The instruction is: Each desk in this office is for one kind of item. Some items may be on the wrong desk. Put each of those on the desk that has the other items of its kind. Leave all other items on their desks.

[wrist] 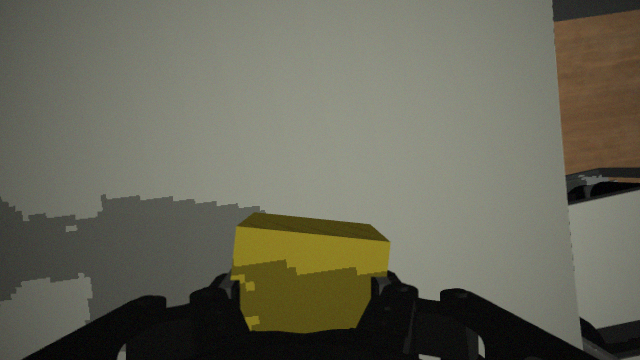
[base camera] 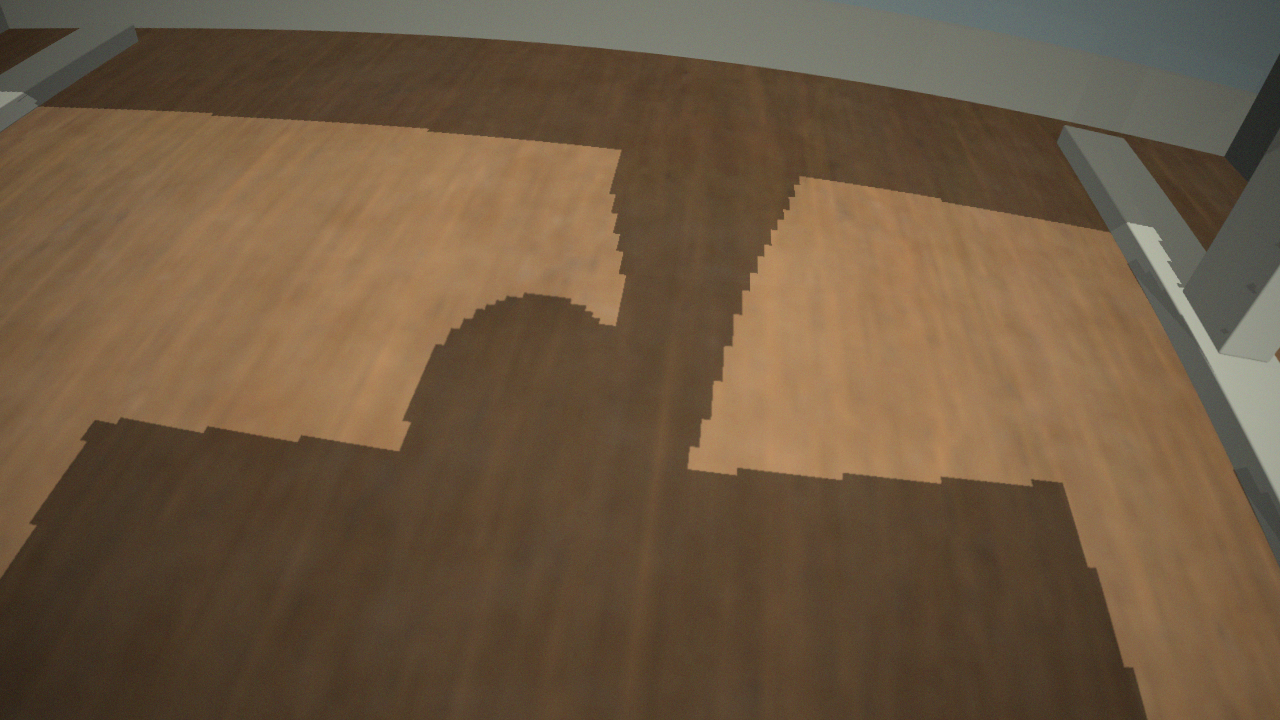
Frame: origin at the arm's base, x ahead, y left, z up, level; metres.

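Seen in the pictures: gripper, fingertip midpoint: [wrist: 306, 281].
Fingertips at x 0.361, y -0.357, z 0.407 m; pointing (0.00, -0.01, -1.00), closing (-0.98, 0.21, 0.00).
A point is followed by its place in that frame.
My gripper [wrist: 306, 281] {x 0.361, y -0.357, z 0.407 m} is shut on a yellow block [wrist: 311, 250] {x 0.354, y -0.378, z 0.436 m} at the bottom middle of the wrist view, with one black finger against each side of it. The block's darker top face and part of its front face show; the gripper hides its lower end. Behind it is a pale grey desk top [wrist: 325, 100] {x 0.325, y -0.456, z 0.323 m}, with the arm's shadow on its left part. The gripper does not show in the base camera view. No other desk items can be made out.
In the base camera view, pale desk frame bars [base camera: 85, 62] {x 0.913, y 0.669, z -0.382 m} [base camera: 1154, 214] {x 0.700, y -0.521, z -0.371 m} stand at left and right on the wooden floor [base camera: 268, 223] {x 0.603, y 0.288, z -0.396 m}, with a grey wall [base camera: 537, 26] {x 1.015, y 0.117, z -0.376 m} beyond. Past the desk's right edge, the wrist view shows wooden floor [wrist: 600, 90] {x -0.508, y -0.447, z -0.396 m} and part of the mobile base [wrist: 607, 260] {x -0.124, y -0.142, z -0.014 m}.
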